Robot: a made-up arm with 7 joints. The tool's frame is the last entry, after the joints.
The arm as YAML. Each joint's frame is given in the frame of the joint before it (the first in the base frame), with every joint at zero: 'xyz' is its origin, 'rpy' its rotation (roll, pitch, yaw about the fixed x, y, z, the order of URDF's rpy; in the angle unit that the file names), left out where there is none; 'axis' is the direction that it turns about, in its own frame. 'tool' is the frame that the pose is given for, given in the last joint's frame.
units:
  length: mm
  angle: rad
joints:
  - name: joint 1
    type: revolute
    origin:
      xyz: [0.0, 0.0, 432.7]
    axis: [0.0, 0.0, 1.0]
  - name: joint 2
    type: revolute
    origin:
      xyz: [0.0, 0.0, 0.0]
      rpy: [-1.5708, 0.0, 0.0]
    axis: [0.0, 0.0, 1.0]
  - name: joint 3
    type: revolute
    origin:
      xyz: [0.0, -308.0, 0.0]
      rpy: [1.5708, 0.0, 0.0]
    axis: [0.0, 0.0, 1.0]
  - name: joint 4
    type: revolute
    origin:
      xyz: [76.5, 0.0, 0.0]
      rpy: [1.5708, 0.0, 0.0]
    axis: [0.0, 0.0, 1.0]
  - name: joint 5
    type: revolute
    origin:
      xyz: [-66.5, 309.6, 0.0]
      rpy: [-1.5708, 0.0, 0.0]
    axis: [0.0, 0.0, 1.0]
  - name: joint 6
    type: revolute
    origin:
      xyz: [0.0, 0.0, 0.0]
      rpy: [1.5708, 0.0, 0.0]
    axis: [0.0, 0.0, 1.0]
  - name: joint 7
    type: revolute
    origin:
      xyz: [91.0, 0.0, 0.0]
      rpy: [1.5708, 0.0, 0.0]
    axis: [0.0, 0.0, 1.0]
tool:
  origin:
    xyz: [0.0, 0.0, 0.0]
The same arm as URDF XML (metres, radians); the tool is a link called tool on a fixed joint. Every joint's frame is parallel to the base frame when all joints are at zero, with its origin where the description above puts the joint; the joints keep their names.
<robot name="arm">
  <link name="base"/>
  <link name="link1"/>
  <link name="link2"/>
  <link name="link3"/>
  <link name="link4"/>
  <link name="link5"/>
  <link name="link6"/>
  <link name="link7"/>
  <link name="tool"/>
  <joint name="joint 1" type="continuous">
    <parent link="base"/>
    <child link="link1"/>
    <origin xyz="0 0 0.4327" rpy="0 0 0"/>
    <axis xyz="0 0 1"/>
  </joint>
  <joint name="joint 2" type="continuous">
    <parent link="link1"/>
    <child link="link2"/>
    <origin xyz="0 0 0" rpy="0 0 0"/>
    <axis xyz="0 1 0"/>
  </joint>
  <joint name="joint 3" type="continuous">
    <parent link="link2"/>
    <child link="link3"/>
    <origin xyz="0 0 0.308" rpy="0 0 0"/>
    <axis xyz="0 0 1"/>
  </joint>
  <joint name="joint 4" type="continuous">
    <parent link="link3"/>
    <child link="link4"/>
    <origin xyz="0.0765 0 0" rpy="0 0 0"/>
    <axis xyz="0 -1 0"/>
  </joint>
  <joint name="joint 5" type="continuous">
    <parent link="link4"/>
    <child link="link5"/>
    <origin xyz="-0.0665 0 0.3096" rpy="0 0 0"/>
    <axis xyz="0 0 1"/>
  </joint>
  <joint name="joint 6" type="continuous">
    <parent link="link5"/>
    <child link="link6"/>
    <origin xyz="0 0 0" rpy="0 0 0"/>
    <axis xyz="0 -1 0"/>
  </joint>
  <joint name="joint 7" type="continuous">
    <parent link="link6"/>
    <child link="link7"/>
    <origin xyz="0.091 0 0" rpy="0 0 0"/>
    <axis xyz="0 0 -1"/>
  </joint>
  <joint name="tool_fixed" type="fixed">
    <parent link="link7"/>
    <child link="tool"/>
    <origin xyz="0 0 0" rpy="-3.1416 0 0"/>
  </joint>
</robot>

